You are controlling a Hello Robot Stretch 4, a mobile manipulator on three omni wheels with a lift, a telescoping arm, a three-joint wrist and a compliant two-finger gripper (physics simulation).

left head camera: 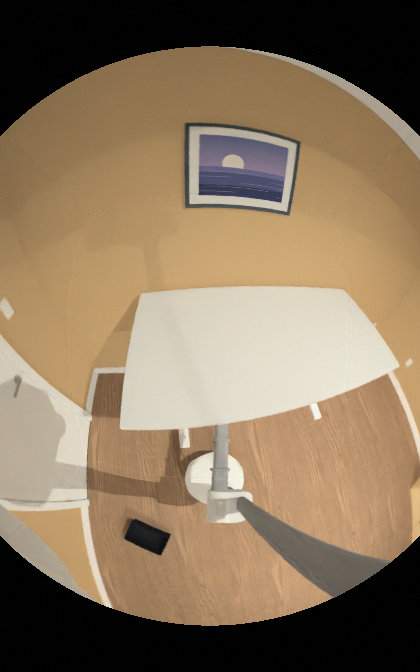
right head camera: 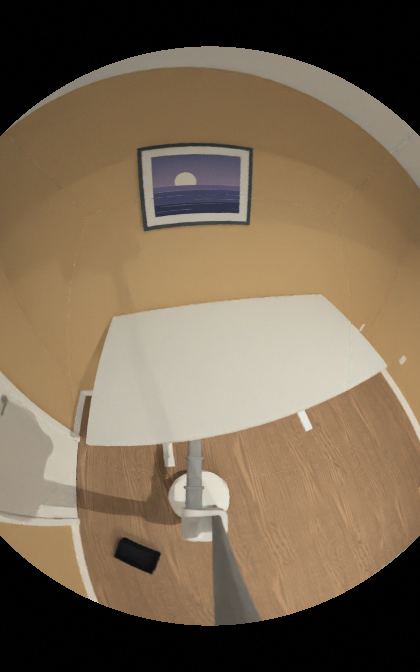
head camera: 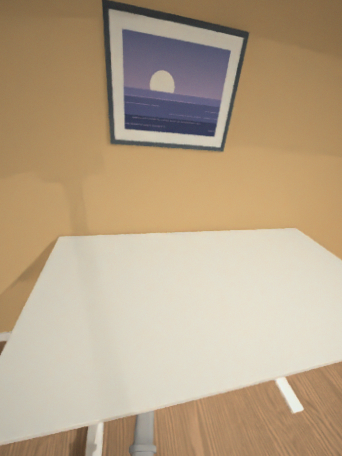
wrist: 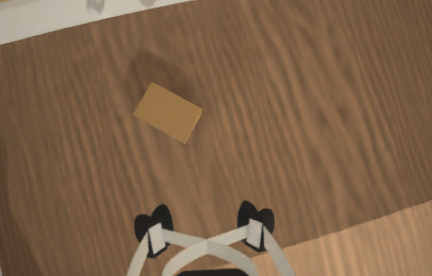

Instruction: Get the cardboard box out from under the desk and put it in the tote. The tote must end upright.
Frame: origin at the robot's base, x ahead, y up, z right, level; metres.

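Where they show: gripper, fingertip midpoint: [wrist: 204,218].
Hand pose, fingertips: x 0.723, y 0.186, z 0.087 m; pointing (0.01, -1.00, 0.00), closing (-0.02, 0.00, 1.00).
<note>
After its pixels a point has its place.
The cardboard box [wrist: 168,113] @(y 0.022, x 0.852, z 0.040 m) is a small tan block on the wood floor in the desk's shadow, above and left of the fingers in the wrist view. My gripper [wrist: 204,218] @(y 0.186, x 0.723, z 0.087 m) is open and empty, apart from the box; the desk top hides it in the head views. The white desk [head camera: 185,315] @(y 0.922, x 0.501, z 0.119 m) [left head camera: 240,355] [right head camera: 225,370] @(y 0.922, x 0.531, z 0.146 m) stands against the wall, and my arm reaches in under its front edge. The black open tote [left head camera: 147,537] [right head camera: 137,555] @(y -0.025, x -0.638, z -0.474 m) stands upright on the floor, left of my base.
Two white desk feet show at the front edge, a left foot [left head camera: 184,438] [right head camera: 169,454] close beside my arm [left head camera: 220,455] [right head camera: 194,470] @(y 0.611, x 0.165, z 0.006 m) and a right foot [head camera: 289,395] [left head camera: 315,411] [right head camera: 305,420]. A white baseboard [wrist: 55,17] @(y 0.010, x 1.029, z -0.150 m) runs behind the box. A white door is at the far left.
</note>
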